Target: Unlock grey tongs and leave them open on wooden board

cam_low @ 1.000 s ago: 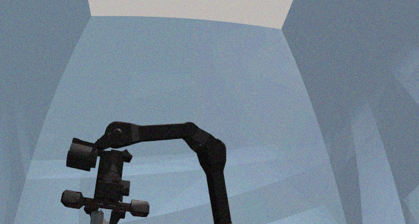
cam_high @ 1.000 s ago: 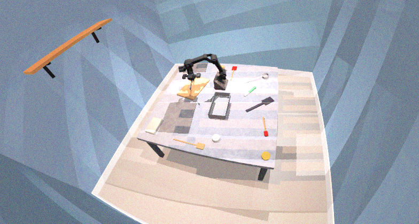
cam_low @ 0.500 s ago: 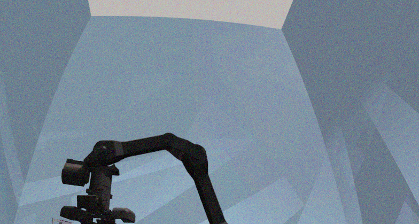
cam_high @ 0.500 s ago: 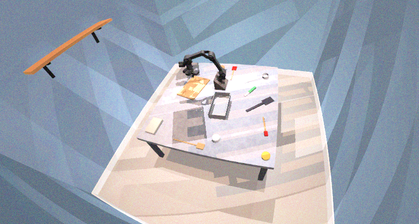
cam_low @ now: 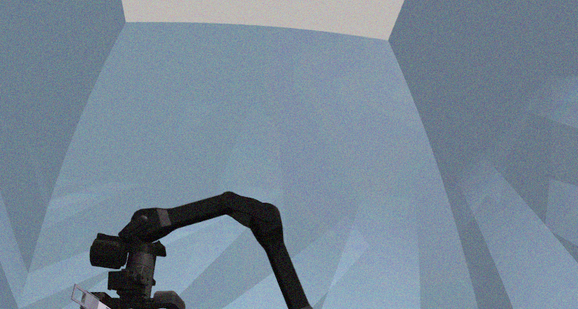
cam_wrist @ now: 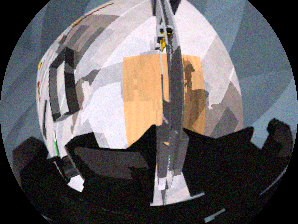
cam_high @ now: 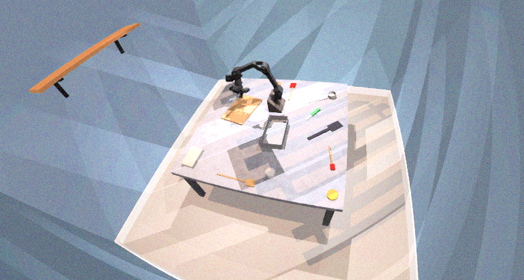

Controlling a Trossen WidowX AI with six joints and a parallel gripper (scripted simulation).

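Right now my gripper tip is 10 mm past the wooden board, 20 mm to the left of it and 140 mm above it. Also, from my gripper tip: grey roasting tin (260 mm ahead, 340 mm to the left, 120 mm below); then red spatula (330 mm behind, 400 mm to the left, 140 mm below); then green-handled tool (30 mm ahead, 620 mm to the left, 140 mm below).
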